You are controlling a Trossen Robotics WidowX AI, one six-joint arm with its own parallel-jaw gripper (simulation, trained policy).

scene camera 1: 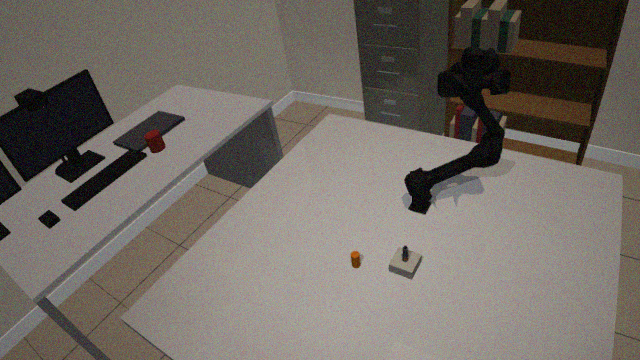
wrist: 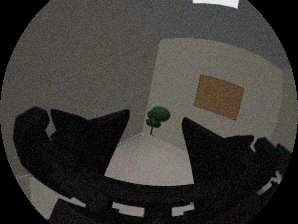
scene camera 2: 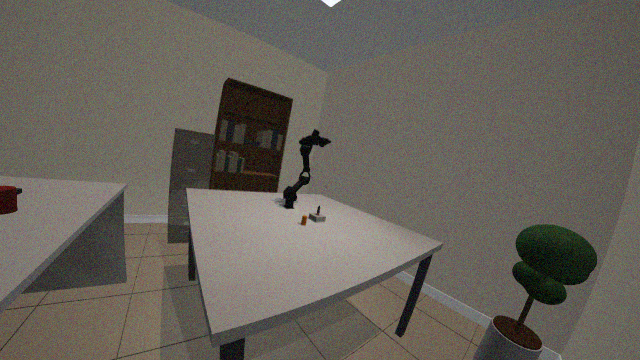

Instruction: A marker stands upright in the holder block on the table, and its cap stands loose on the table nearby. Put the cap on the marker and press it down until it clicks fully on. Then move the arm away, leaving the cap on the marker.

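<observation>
My gripper [scene camera 1: 485, 93] in sight. Gripper also in the wrist view [wrist: 156, 117].
</observation>
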